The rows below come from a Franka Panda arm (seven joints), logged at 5 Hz.
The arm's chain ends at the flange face. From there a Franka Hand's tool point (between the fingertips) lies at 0.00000 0.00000 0.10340 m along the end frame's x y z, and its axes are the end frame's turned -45 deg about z.
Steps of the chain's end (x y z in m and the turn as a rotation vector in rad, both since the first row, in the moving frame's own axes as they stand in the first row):
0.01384 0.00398 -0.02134 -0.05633 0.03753 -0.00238
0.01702 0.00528 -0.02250 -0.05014 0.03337 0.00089
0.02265 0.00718 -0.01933 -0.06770 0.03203 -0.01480
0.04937 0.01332 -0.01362 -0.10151 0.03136 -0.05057
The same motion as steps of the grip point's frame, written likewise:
0.00561 0.01946 -0.02158 -0.06637 -0.01329 -0.00238
0.00707 0.02187 -0.02269 -0.05905 -0.01186 0.00089
0.00839 0.02840 -0.01962 -0.07052 -0.02522 -0.01480
0.02062 0.05415 -0.01420 -0.09395 -0.04960 -0.05057

